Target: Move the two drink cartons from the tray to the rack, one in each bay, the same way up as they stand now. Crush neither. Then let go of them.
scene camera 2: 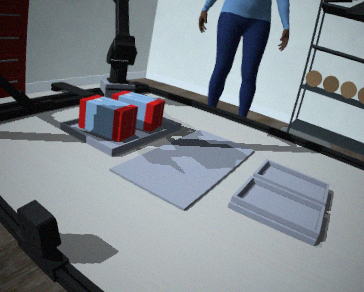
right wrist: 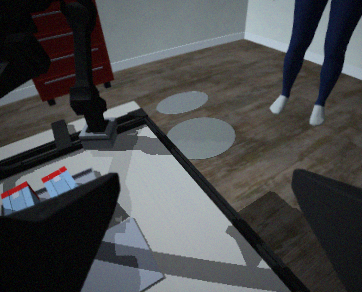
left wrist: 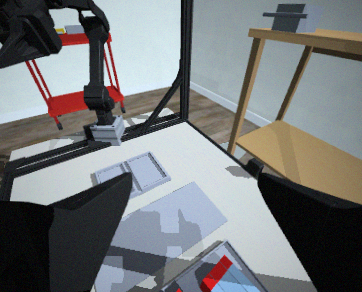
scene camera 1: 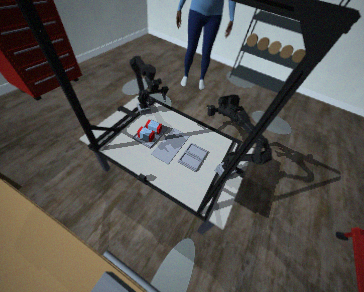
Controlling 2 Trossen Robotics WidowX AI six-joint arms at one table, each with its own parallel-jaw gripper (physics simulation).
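Pixels of known places: left gripper, fingertip midpoint: (left wrist: 195, 178) (scene camera 1: 159, 103); right gripper, fingertip midpoint: (scene camera 2: 335, 6) (right wrist: 205, 179) (scene camera 1: 212, 104); left arm's base, origin of the base link: (scene camera 2: 117, 81) (right wrist: 97, 126) (scene camera 1: 143, 105); right arm's base, origin of the base link: (left wrist: 106, 121).
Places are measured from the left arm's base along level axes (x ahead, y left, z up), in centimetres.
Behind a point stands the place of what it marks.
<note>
Two light-blue cartons with red ends stand side by side in the grey tray (scene camera 1: 151, 145) {z -4.3, x 41.9, y -9.0 cm} (scene camera 2: 114, 149) {z -4.3, x 43.1, y -10.1 cm}. The nearer carton (scene camera 1: 145, 134) {z 1.5, x 34.2, y -10.9 cm} (scene camera 2: 102, 117) {z -0.7, x 34.5, y -11.2 cm} and the farther carton (scene camera 1: 154, 126) {z 1.9, x 29.1, y -1.3 cm} (scene camera 2: 141, 109) {z 0.0, x 30.7, y -1.1 cm} have their red ends facing sideways. Part of a carton (left wrist: 229, 281) {z 1.8, x 33.9, y -8.0 cm} shows at the bottom of the left wrist view. The grey rack (scene camera 1: 194, 156) {z -4.5, x 64.5, y 18.0 cm} (scene camera 2: 272, 224) {z -5.0, x 70.0, y 8.1 cm} (left wrist: 146, 171) {z -4.5, x 66.0, y 12.6 cm} lies flat, and both its bays are empty. My left gripper (scene camera 1: 163, 93) (left wrist: 195, 178) {z 29.8, x 34.7, y 0.0 cm} is open and empty, above the table's back edge near the tray. My right gripper (scene camera 1: 211, 110) {z 33.5, x 51.6, y 31.7 cm} (right wrist: 205, 179) {z 33.5, x 51.6, y 31.7 cm} is open and empty, high beyond the table's back edge.
A thin grey plate (scene camera 1: 169, 147) (scene camera 2: 182, 172) (left wrist: 172, 217) (right wrist: 135, 250) lies between tray and rack. Black frame posts (scene camera 1: 60, 75) {z 54.2, x 30.4, y -47.2 cm} rise at the table's edges. A small black block (scene camera 2: 39, 230) {z -0.7, x 68.8, y -24.8 cm} sits on the front rail. A person (scene camera 1: 200, 40) stands behind the table.
</note>
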